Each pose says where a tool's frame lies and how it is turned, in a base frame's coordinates. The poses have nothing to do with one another.
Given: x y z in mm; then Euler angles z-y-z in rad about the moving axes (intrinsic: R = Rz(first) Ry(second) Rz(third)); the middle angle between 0 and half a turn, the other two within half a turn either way.
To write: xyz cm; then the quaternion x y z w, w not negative. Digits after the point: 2 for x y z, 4 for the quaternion.
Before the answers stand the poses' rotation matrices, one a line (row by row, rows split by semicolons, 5 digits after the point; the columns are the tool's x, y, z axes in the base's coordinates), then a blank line. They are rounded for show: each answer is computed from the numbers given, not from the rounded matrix.
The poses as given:
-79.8, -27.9, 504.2, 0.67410, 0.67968, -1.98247
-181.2, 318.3, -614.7, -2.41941, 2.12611, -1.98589
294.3, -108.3, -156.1, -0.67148, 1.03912, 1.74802
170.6, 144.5, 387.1, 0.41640, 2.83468, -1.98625
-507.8, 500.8, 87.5, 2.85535, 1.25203, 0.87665
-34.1, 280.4, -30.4, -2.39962, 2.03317, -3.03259
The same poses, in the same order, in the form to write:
0.32890 0.80665 0.49106; -0.91026 0.13230 0.39233; 0.25151 -0.57603 0.77777
-0.76442 0.09543 -0.63761; 0.54610 0.62151 -0.56170; 0.34268 -0.77757 -0.52721
0.54243 -0.50038 0.67483; 0.82625 0.17245 -0.53626; 0.15196 0.84846 0.50698
0.72193 -0.63441 0.27630; -0.68114 -0.72189 0.12220; 0.12194 -0.27642 -0.95327
-0.40934 0.05045 -0.91098; -0.68072 -0.68171 0.26813; -0.60750 0.72988 0.31340
-0.40038 -0.63596 -0.65973; -0.21945 0.76555 -0.60479; 0.88968 -0.09736 -0.44607

-7.98, -2.79, 50.42, -0.3236, 0.0800, -0.5737, 0.7482
-18.12, 31.83, -61.47, -0.1879, -0.8534, 0.3923, 0.2872
29.43, -10.83, -15.61, 0.4645, 0.1754, 0.4450, 0.7453
17.06, 14.45, 38.71, -0.9216, 0.3569, -0.1080, 0.1081
-50.78, 50.08, 8.75, 0.4896, -0.3218, -0.7753, 0.2358
-3.41, 28.04, -3.04, 0.2646, -0.8081, 0.2172, 0.4793

